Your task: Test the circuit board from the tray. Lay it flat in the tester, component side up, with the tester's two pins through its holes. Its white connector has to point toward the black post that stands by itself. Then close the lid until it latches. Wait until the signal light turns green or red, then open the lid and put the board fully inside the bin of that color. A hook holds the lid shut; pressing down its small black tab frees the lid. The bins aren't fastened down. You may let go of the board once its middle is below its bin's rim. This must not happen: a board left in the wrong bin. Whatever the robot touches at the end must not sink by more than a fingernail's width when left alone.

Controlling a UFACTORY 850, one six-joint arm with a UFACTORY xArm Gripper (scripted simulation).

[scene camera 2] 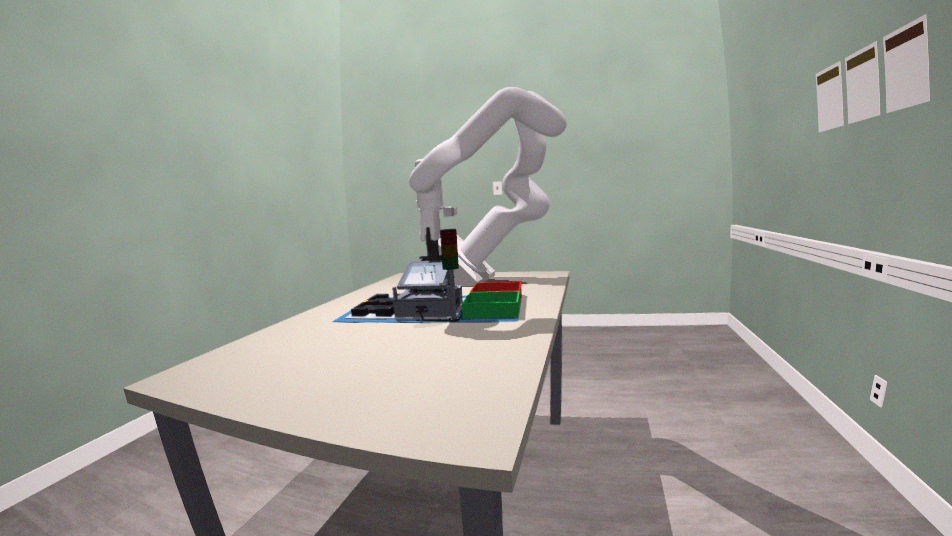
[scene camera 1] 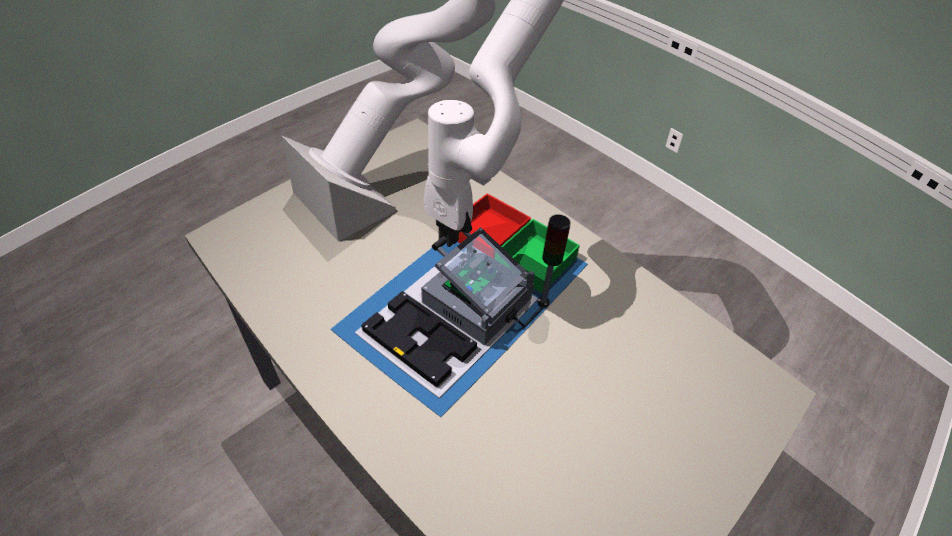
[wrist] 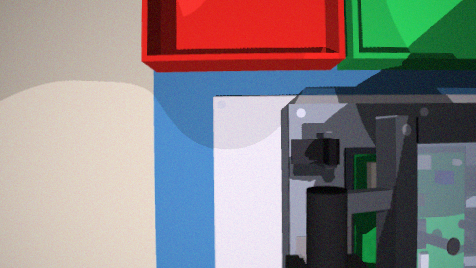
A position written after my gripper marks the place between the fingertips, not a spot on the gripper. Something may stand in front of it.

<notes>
I see my gripper (scene camera 1: 448,240), a red bin (scene camera 1: 501,221) and a green bin (scene camera 1: 526,246).
The red bin also shows in the wrist view (wrist: 281,42). The green bin also shows in scene camera 2 (scene camera 2: 504,304). My gripper also shows in scene camera 2 (scene camera 2: 433,262).
</notes>
